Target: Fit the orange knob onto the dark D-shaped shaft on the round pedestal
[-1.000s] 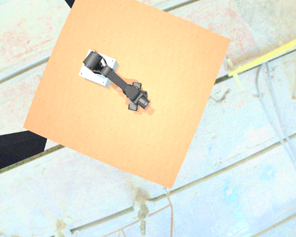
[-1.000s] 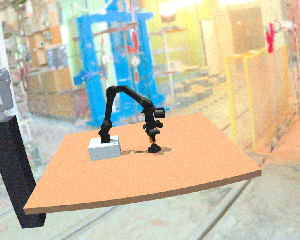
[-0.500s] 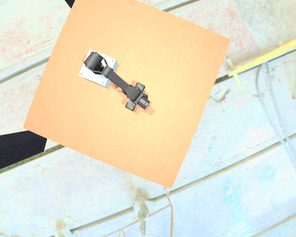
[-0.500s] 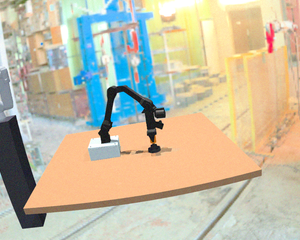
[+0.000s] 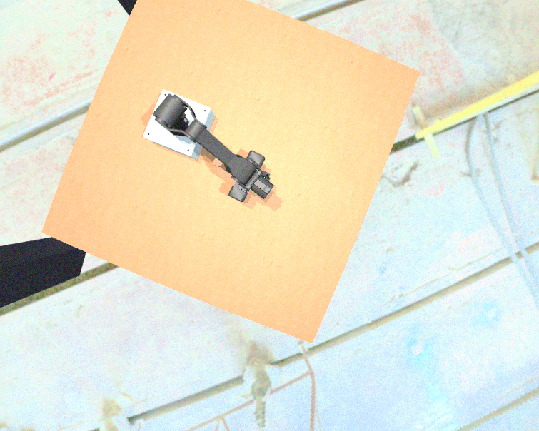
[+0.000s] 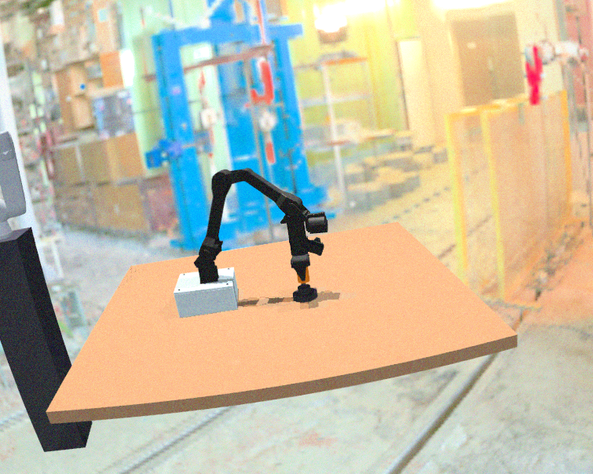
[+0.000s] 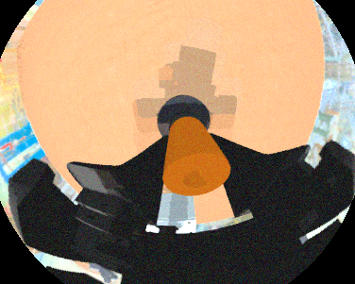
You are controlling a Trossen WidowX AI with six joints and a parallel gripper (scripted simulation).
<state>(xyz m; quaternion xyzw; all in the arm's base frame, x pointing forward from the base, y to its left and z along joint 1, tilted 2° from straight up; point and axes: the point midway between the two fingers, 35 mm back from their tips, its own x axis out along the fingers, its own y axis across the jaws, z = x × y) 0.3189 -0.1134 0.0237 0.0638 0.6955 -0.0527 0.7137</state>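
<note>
Right now the orange knob is 2 cm above my gripper tip. From my gripper tip the other things lie so: dark round pedestal 4 cm below.
</note>
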